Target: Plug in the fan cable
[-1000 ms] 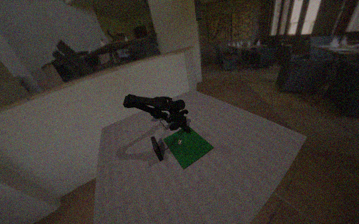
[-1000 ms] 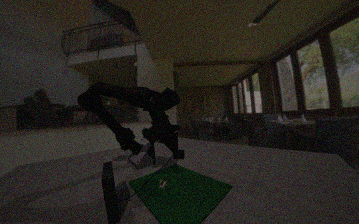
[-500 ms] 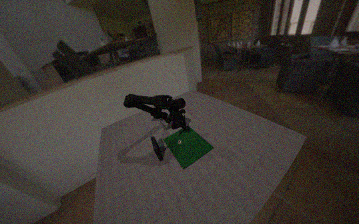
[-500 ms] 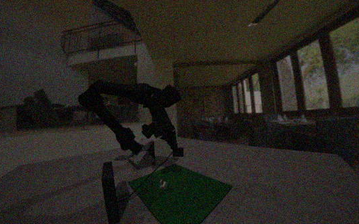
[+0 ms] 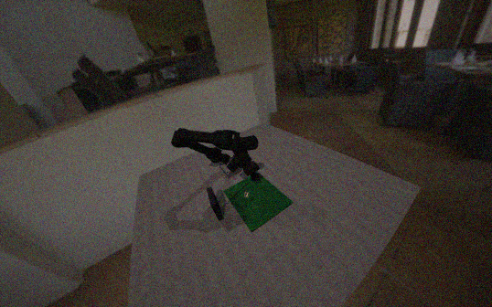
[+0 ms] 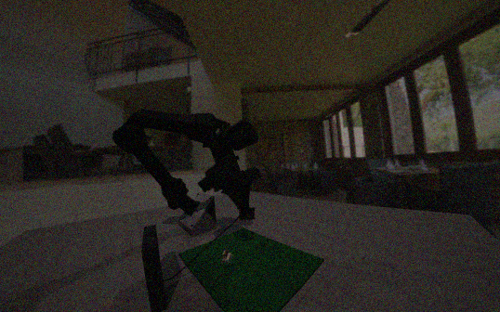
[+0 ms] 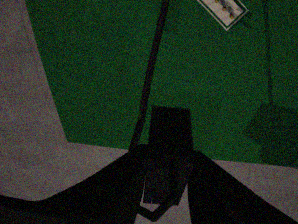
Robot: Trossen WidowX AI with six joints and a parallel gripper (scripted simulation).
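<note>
Right now the fan plug is 1 cm to the left of my gripper tip and 1 cm below it. Round my gripper tip: green board 2 cm ahead, 2 cm to the right, 13 cm below; black fan 4 cm behind, 21 cm to the right, 6 cm below.
</note>
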